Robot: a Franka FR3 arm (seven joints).
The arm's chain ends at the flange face. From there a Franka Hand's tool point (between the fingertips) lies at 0.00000 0.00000 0.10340 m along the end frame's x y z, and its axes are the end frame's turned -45 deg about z.
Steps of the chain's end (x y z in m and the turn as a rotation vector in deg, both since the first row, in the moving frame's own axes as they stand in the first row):
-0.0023 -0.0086 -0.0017 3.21 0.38 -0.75
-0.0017 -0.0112 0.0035 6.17 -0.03 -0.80
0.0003 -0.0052 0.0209 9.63 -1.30 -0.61
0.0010 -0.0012 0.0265 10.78 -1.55 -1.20
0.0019 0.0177 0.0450 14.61 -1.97 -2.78
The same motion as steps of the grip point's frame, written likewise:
0.0090 -0.0113 -0.0019 2.00 2.54 -0.75
0.0145 -0.0171 0.0029 4.38 4.34 -0.80
0.0144 -0.0174 0.0194 7.73 5.89 -0.61
0.0131 -0.0159 0.0246 8.72 6.53 -1.20
0.0043 -0.0074 0.0416 11.72 8.94 -2.78

